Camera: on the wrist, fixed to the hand. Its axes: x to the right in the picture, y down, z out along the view.
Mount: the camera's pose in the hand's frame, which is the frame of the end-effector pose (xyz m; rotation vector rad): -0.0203 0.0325 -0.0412 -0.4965 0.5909 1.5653
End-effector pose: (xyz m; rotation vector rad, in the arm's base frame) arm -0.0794 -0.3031 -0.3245 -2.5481 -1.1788 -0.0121
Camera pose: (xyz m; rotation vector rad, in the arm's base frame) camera -0.0633 -0.3501 -0.2981 -2.7724 1.2168 -0.6533
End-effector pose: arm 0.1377 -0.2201 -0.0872 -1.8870 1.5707 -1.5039
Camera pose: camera 0.0882 -0.1994 -0.1040 0.1707 2.6910 -0.8399
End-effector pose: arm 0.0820 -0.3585 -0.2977 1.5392 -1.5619 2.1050
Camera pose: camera 0.0460 -0.3332 -0.3328 0.6095 2.2788 -1.3953
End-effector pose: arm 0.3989 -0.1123 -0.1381 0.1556 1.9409 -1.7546
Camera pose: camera 0.4178 -0.0628 -0.1570 1.5924 1.5628 -0.1697
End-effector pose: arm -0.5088 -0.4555 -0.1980 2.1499 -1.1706 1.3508
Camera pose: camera -0.5625 -0.4387 -0.1997 0.1294 -2.5636 1.6106
